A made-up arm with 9 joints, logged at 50 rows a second.
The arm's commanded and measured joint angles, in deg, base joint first. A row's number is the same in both.
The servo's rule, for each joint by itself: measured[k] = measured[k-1] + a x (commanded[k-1-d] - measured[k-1]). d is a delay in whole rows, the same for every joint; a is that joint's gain. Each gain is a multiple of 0.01, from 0.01 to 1. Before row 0 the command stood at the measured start. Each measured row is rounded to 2 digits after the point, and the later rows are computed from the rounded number. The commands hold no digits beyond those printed.
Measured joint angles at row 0:
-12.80 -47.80 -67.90 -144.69 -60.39 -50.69 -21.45 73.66 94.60
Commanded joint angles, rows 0 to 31:
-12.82 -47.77 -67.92 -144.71 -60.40 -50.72 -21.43 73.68 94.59
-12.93 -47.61 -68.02 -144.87 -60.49 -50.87 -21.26 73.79 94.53
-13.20 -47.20 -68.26 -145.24 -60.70 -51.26 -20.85 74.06 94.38
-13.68 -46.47 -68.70 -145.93 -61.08 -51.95 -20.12 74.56 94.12
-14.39 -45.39 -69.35 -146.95 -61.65 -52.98 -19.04 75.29 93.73
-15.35 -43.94 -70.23 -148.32 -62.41 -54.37 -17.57 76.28 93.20
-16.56 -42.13 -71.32 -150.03 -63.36 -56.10 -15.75 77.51 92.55
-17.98 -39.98 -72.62 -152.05 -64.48 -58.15 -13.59 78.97 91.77
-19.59 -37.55 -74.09 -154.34 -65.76 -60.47 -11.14 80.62 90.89
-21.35 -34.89 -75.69 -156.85 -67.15 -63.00 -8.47 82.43 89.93
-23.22 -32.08 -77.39 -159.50 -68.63 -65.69 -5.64 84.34 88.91
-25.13 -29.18 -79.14 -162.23 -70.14 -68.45 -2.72 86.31 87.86
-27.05 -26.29 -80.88 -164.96 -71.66 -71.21 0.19 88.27 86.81
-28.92 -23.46 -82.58 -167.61 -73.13 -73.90 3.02 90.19 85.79
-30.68 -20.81 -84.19 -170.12 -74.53 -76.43 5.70 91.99 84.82
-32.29 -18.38 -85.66 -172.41 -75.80 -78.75 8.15 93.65 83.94
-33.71 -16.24 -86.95 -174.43 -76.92 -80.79 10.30 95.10 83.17
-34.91 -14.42 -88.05 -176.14 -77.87 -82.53 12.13 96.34 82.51
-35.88 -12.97 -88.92 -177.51 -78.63 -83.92 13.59 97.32 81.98
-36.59 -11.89 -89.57 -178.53 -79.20 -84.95 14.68 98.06 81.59
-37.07 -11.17 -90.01 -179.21 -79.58 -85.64 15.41 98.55 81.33
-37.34 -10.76 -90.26 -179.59 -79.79 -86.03 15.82 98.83 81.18
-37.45 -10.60 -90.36 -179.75 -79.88 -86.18 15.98 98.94 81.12
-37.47 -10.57 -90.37 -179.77 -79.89 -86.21 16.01 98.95 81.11
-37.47 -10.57 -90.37 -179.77 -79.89 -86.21 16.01 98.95 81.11
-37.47 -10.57 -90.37 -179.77 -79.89 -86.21 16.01 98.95 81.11
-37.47 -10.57 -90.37 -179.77 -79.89 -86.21 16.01 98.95 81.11
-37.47 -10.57 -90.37 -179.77 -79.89 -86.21 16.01 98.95 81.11
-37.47 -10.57 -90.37 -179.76 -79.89 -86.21 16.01 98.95 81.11
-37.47 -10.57 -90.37 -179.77 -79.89 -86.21 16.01 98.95 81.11
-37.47 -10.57 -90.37 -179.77 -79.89 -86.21 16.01 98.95 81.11
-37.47 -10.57 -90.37 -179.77 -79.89 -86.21 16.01 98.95 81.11
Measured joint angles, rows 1 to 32:
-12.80 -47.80 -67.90 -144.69 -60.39 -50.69 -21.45 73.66 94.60
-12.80 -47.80 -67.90 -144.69 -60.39 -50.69 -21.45 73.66 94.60
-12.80 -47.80 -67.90 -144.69 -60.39 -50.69 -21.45 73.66 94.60
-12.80 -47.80 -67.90 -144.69 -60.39 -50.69 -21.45 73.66 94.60
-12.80 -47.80 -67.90 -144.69 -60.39 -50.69 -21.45 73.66 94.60
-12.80 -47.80 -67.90 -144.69 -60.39 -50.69 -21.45 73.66 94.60
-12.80 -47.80 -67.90 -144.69 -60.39 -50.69 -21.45 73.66 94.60
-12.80 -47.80 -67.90 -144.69 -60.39 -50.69 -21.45 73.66 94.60
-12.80 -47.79 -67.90 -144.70 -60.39 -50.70 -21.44 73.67 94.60
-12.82 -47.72 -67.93 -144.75 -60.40 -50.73 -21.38 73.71 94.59
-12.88 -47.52 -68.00 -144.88 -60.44 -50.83 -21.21 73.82 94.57
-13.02 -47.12 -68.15 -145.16 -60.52 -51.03 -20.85 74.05 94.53
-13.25 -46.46 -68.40 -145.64 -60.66 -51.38 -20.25 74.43 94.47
-13.61 -45.50 -68.78 -146.36 -60.87 -51.92 -19.37 75.00 94.37
-14.11 -44.22 -69.31 -147.35 -61.17 -52.67 -18.18 75.78 94.22
-14.77 -42.61 -70.01 -148.62 -61.57 -53.66 -16.67 76.77 94.02
-15.59 -40.69 -70.87 -150.16 -62.07 -54.89 -14.85 77.96 93.77
-16.57 -38.49 -71.88 -151.97 -62.68 -56.35 -12.74 79.35 93.46
-17.70 -36.05 -73.04 -154.00 -63.39 -58.03 -10.40 80.90 93.10
-18.96 -33.44 -74.32 -156.22 -64.20 -59.91 -7.87 82.58 92.68
-20.34 -30.72 -75.70 -158.58 -65.10 -61.94 -5.21 84.34 92.21
-21.80 -27.96 -77.14 -161.02 -66.06 -64.09 -2.49 86.15 91.70
-23.31 -25.24 -78.62 -163.48 -67.08 -66.31 0.21 87.96 91.15
-24.84 -22.63 -80.10 -165.89 -68.13 -68.55 2.83 89.72 90.57
-26.35 -20.20 -81.54 -168.20 -69.18 -70.75 5.30 91.39 89.98
-27.81 -18.00 -82.91 -170.34 -70.22 -72.87 7.55 92.92 89.38
-29.18 -16.09 -84.17 -172.28 -71.23 -74.86 9.54 94.28 88.79
-30.44 -14.49 -85.30 -173.97 -72.19 -76.68 11.24 95.45 88.21
-31.57 -13.23 -86.29 -175.38 -73.08 -78.29 12.62 96.41 87.66
-32.55 -12.29 -87.12 -176.52 -73.89 -79.68 13.68 97.16 87.14
-33.38 -11.65 -87.80 -177.39 -74.61 -80.85 14.44 97.71 86.66
-34.08 -11.24 -88.34 -178.03 -75.24 -81.81 14.96 98.09 86.22
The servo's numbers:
d 8
a 0.17 0.38 0.21 0.27 0.12 0.18 0.33 0.31 0.08

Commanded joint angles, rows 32 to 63:
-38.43 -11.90 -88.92 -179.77 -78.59 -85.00 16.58 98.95 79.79
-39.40 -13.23 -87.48 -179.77 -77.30 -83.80 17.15 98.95 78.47
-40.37 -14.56 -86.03 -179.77 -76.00 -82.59 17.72 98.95 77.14
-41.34 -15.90 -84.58 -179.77 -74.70 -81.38 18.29 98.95 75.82
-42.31 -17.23 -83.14 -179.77 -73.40 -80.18 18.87 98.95 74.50
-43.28 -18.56 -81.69 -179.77 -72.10 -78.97 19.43 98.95 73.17
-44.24 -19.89 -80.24 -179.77 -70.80 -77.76 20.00 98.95 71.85
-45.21 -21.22 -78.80 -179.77 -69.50 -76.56 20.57 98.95 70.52
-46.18 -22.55 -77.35 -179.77 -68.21 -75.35 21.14 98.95 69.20
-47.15 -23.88 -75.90 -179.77 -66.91 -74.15 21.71 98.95 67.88
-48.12 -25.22 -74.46 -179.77 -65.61 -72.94 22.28 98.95 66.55
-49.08 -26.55 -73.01 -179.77 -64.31 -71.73 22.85 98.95 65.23
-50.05 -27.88 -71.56 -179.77 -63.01 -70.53 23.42 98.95 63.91
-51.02 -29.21 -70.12 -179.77 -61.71 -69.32 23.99 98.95 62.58
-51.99 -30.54 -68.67 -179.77 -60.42 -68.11 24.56 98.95 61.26
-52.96 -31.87 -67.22 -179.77 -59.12 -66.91 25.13 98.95 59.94
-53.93 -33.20 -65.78 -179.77 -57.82 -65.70 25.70 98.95 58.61
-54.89 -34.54 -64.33 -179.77 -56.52 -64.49 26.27 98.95 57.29
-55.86 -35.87 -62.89 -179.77 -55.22 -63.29 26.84 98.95 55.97
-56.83 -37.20 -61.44 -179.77 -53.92 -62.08 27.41 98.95 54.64
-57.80 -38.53 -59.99 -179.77 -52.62 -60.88 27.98 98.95 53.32
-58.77 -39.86 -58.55 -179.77 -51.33 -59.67 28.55 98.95 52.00
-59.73 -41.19 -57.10 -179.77 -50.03 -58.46 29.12 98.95 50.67
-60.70 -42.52 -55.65 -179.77 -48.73 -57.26 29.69 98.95 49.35
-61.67 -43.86 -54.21 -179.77 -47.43 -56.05 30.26 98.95 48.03
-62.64 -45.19 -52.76 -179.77 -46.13 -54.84 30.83 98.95 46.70
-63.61 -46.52 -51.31 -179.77 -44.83 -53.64 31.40 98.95 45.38
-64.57 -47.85 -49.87 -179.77 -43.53 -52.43 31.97 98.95 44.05
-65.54 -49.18 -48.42 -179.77 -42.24 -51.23 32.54 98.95 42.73
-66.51 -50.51 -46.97 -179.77 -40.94 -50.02 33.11 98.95 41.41
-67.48 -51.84 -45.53 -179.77 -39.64 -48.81 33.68 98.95 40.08
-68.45 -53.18 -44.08 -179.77 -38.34 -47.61 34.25 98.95 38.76
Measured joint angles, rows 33 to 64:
-34.66 -10.99 -88.77 -178.50 -75.80 -82.60 15.31 98.36 85.81
-35.14 -10.83 -89.11 -178.84 -76.29 -83.25 15.54 98.54 85.43
-35.54 -10.73 -89.37 -179.09 -76.72 -83.78 15.70 98.67 85.08
-35.87 -10.67 -89.58 -179.27 -77.10 -84.22 15.80 98.76 84.76
-36.14 -10.63 -89.75 -179.40 -77.43 -84.58 15.87 98.82 84.47
-36.37 -10.61 -89.88 -179.50 -77.73 -84.87 15.92 98.86 84.20
-36.56 -10.59 -89.98 -179.57 -77.99 -85.11 15.95 98.89 83.95
-36.71 -10.58 -90.06 -179.62 -78.22 -85.31 15.97 98.91 83.72
-37.00 -11.08 -89.82 -179.66 -78.26 -85.25 16.17 98.92 83.41
-37.41 -11.90 -89.33 -179.69 -78.14 -84.99 16.49 98.93 83.01
-37.91 -12.91 -88.64 -179.71 -77.88 -84.56 16.90 98.94 82.54
-38.49 -14.05 -87.79 -179.73 -77.50 -83.99 17.36 98.94 82.00
-39.14 -15.26 -86.81 -179.74 -77.01 -83.30 17.86 98.94 81.40
-39.84 -16.51 -85.73 -179.75 -76.42 -82.52 18.38 98.94 80.74
-40.59 -17.79 -84.58 -179.76 -75.75 -81.66 18.91 98.94 80.03
-41.38 -19.09 -83.37 -179.76 -75.00 -80.74 19.46 98.94 79.27
-42.20 -20.40 -82.11 -179.76 -74.19 -79.77 20.01 98.94 78.46
-43.04 -21.72 -80.81 -179.76 -73.32 -78.76 20.57 98.94 77.61
-43.90 -23.05 -79.48 -179.76 -72.39 -77.71 21.13 98.94 76.73
-44.78 -24.38 -78.12 -179.76 -71.42 -76.63 21.70 98.94 75.81
-45.68 -25.71 -76.74 -179.76 -70.41 -75.53 22.27 98.94 74.86
-46.59 -27.04 -75.35 -179.76 -69.37 -74.41 22.84 98.94 73.88
-47.51 -28.37 -73.95 -179.76 -68.30 -73.28 23.41 98.94 72.87
-48.44 -29.70 -72.54 -179.76 -67.20 -72.13 23.98 98.94 71.84
-49.37 -31.03 -71.12 -179.76 -66.07 -70.97 24.55 98.94 70.78
-50.31 -32.36 -69.69 -179.76 -64.92 -69.80 25.12 98.94 69.70
-51.25 -33.69 -68.26 -179.76 -63.76 -68.63 25.69 98.94 68.60
-52.20 -35.02 -66.83 -179.76 -62.58 -67.45 26.26 98.94 67.48
-53.15 -36.35 -65.39 -179.76 -61.38 -66.27 26.83 98.94 66.35
-54.11 -37.68 -63.95 -179.76 -60.17 -65.08 27.40 98.94 65.20
-55.07 -39.01 -62.51 -179.76 -58.95 -63.89 27.97 98.94 64.04
-56.03 -40.34 -61.07 -179.76 -57.72 -62.70 28.54 98.94 62.86

